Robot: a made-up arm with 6 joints. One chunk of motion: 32 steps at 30 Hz.
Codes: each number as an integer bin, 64 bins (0 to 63) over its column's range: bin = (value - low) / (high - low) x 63, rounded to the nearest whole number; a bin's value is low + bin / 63 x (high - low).
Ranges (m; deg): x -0.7..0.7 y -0.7..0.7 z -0.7..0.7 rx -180..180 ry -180..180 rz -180..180
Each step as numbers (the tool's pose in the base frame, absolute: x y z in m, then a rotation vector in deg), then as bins.
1 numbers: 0.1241 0.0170 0.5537 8.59 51.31 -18.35
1 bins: 37 32 56 33 40 28
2 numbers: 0.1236 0.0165 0.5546 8.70 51.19 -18.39
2 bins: 37 32 56 33 40 28
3 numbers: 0.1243 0.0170 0.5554 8.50 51.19 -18.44
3 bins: 37 32 56 33 40 28
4 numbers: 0.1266 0.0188 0.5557 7.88 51.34 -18.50
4 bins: 37 32 57 33 40 28
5 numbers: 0.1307 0.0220 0.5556 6.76 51.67 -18.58
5 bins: 37 32 57 33 41 28
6 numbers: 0.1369 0.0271 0.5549 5.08 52.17 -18.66
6 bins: 38 33 56 32 41 28
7 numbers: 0.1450 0.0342 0.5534 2.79 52.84 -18.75
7 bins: 38 33 56 32 41 28
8 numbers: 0.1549 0.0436 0.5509 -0.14 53.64 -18.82
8 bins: 38 33 56 31 41 28
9 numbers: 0.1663 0.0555 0.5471 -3.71 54.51 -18.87
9 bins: 39 34 56 31 41 28
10 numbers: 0.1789 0.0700 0.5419 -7.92 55.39 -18.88
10 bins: 40 35 56 30 41 28
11 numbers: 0.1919 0.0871 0.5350 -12.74 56.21 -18.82
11 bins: 40 35 56 29 41 28
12 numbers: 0.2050 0.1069 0.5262 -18.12 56.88 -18.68
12 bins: 41 36 55 28 41 28
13 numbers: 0.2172 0.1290 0.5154 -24.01 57.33 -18.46
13 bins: 41 37 55 27 42 28
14 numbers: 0.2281 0.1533 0.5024 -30.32 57.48 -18.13
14 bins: 42 38 54 26 42 28
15 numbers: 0.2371 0.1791 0.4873 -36.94 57.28 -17.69
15 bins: 42 40 53 25 42 28
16 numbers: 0.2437 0.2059 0.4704 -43.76 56.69 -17.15
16 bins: 42 41 53 24 41 28
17 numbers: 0.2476 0.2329 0.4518 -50.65 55.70 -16.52
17 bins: 43 42 52 23 41 29
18 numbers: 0.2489 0.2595 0.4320 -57.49 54.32 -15.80
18 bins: 43 43 51 21 41 29
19 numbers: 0.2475 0.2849 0.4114 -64.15 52.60 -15.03
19 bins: 43 44 50 20 41 29
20 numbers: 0.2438 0.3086 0.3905 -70.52 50.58 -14.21
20 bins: 42 45 49 19 40 29
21 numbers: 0.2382 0.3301 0.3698 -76.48 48.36 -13.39
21 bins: 42 46 48 18 40 29
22 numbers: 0.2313 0.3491 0.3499 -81.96 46.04 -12.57
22 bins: 42 47 47 17 40 29
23 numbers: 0.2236 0.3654 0.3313 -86.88 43.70 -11.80
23 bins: 42 48 46 16 39 29
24 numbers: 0.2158 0.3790 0.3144 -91.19 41.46 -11.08
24 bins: 41 49 46 16 39 30
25 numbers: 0.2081 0.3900 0.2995 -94.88 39.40 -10.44
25 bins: 41 49 45 15 38 30
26 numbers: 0.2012 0.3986 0.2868 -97.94 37.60 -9.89
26 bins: 41 49 44 14 38 30
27 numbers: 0.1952 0.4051 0.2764 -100.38 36.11 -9.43
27 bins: 40 50 44 14 38 30
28 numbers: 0.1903 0.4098 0.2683 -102.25 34.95 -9.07
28 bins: 40 50 44 14 38 30
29 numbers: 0.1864 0.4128 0.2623 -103.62 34.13 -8.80
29 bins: 40 50 43 13 37 30
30 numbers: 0.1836 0.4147 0.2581 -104.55 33.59 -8.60
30 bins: 40 50 43 13 37 30
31 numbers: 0.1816 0.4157 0.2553 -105.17 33.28 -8.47
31 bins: 40 50 43 13 37 30
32 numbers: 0.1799 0.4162 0.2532 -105.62 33.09 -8.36
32 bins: 40 50 43 13 37 30
